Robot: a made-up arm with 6 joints. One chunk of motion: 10 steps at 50 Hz.
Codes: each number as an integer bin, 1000 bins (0 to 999) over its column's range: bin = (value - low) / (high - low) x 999, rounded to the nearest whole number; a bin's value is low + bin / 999 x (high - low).
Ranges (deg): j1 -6..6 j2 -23..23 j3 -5..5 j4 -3..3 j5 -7..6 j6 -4..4
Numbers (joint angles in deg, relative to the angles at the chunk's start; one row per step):
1: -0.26 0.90 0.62 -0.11 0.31 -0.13
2: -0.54 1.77 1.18 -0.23 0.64 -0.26
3: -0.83 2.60 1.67 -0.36 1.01 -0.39
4: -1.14 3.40 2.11 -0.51 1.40 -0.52
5: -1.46 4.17 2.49 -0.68 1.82 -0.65
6: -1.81 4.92 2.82 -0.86 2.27 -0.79
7: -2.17 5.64 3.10 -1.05 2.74 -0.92
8: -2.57 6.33 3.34 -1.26 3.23 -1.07
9: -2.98 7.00 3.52 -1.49 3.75 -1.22
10: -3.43 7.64 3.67 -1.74 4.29 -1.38
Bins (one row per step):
1: 478 519 561 481 562 483
2: 455 538 617 461 587 467
3: 430 556 666 440 616 451
4: 405 573 710 415 646 435
5: 378 590 748 386 678 418
6: 349 606 781 356 712 401
7: 319 622 809 325 748 385
8: 286 637 833 290 786 366
9: 251 652 851 251 826 347
10: 214 665 866 210 868 327

